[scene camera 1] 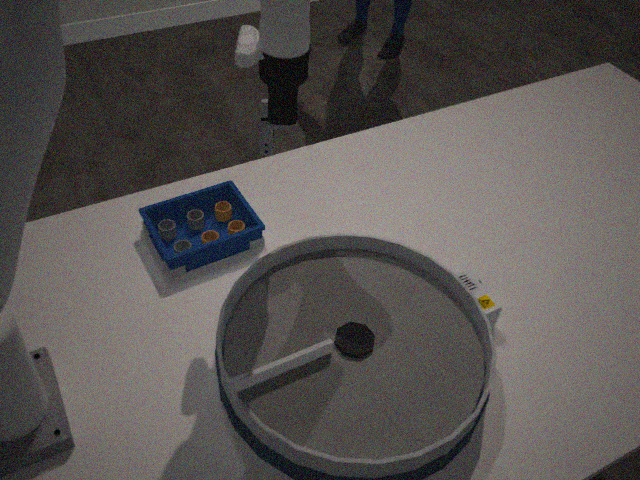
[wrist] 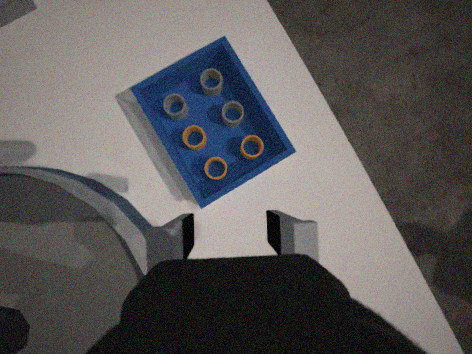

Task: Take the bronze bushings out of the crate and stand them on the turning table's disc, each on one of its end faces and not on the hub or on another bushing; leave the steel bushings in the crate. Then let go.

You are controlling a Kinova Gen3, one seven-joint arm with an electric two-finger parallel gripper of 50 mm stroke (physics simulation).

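Frame: origin at the arm's base, x ahead, y left, z up, level; centimetres.
Where they show: gripper, fingertip midpoint: point(scene camera 1: 266, 144) point(wrist: 230, 227); arm's base, link origin: point(scene camera 1: 13, 409).
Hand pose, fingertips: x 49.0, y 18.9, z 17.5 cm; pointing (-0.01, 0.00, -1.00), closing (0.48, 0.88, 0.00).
Observation:
Each offset is from my fingertips to the top centre of the thing. "spot": to the spot under its first point.
Three bronze bushings stand upright in the blue crate @[dx -11.4, dy +4.3, dz -15.8 cm] point(scene camera 1: 211, 257) point(wrist: 247, 175): one @[dx -5.9, dy +7.4, dz -17.8 cm] point(scene camera 1: 223, 215) point(wrist: 252, 157) in the far row, one @[dx -5.8, dy +1.4, dz -17.8 cm] point(scene camera 1: 236, 226) point(wrist: 215, 178) at the near corner, one @[dx -11.2, dy +1.0, dz -17.8 cm] point(scene camera 1: 209, 236) point(wrist: 195, 148) beside that in the near row. Three steel bushings @[dx -17.2, dy +7.3, dz -17.8 cm] point(scene camera 1: 166, 232) @[dx -11.5, dy +7.5, dz -17.8 cm] point(scene camera 1: 195, 222) @[dx -16.6, dy +0.9, dz -17.8 cm] point(scene camera 1: 182, 245) point(wrist: 212, 91) point(wrist: 233, 123) point(wrist: 176, 116) stand at the crate's other end. My gripper point(scene camera 1: 275, 145) point(wrist: 230, 227) is open and empty, high up, to the crate's bronze end side. The turning table's grey disc @[dx -1.2, dy -32.6, dz -14.7 cm] point(scene camera 1: 418, 330) point(wrist: 75, 305) has a dark hub @[dx -1.2, dy -32.6, dz -14.7 cm] point(scene camera 1: 354, 341) point(wrist: 12, 325).
A raised rim point(scene camera 1: 330, 242) point(wrist: 120, 220) surrounds the disc. A light bar @[spot: dx -12.7, dy -32.7, dz -13.8 cm] point(scene camera 1: 289, 364) runs from the rim to near the hub. A white box with a yellow warning label @[spot: dx +22.2, dy -36.2, dz -14.9 cm] point(scene camera 1: 485, 301) sits beside the rim. The table's back edge lies behind the crate.

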